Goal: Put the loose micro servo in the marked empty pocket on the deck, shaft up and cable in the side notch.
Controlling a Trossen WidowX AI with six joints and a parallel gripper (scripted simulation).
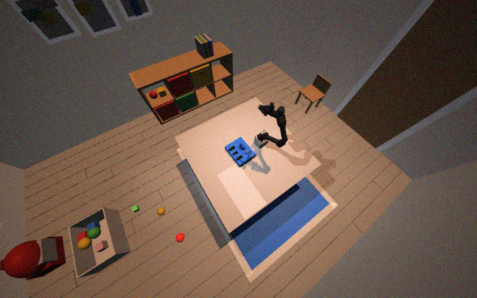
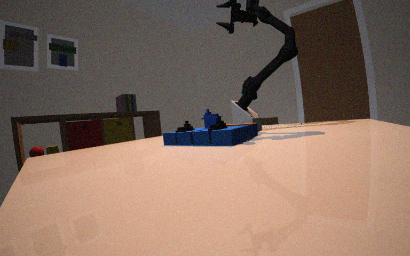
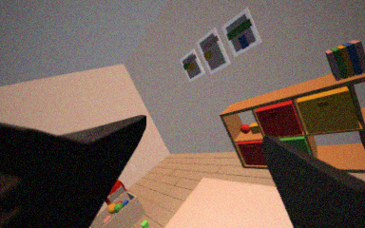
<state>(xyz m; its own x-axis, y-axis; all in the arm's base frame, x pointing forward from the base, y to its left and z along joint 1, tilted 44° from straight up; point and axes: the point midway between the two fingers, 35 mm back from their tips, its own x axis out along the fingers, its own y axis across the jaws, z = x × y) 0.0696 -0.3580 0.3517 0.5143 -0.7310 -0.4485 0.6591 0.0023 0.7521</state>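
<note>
My gripper tip is now 16 cm short of the blue robot deck, 2 cm to the right of it and 62 cm above it.
</note>
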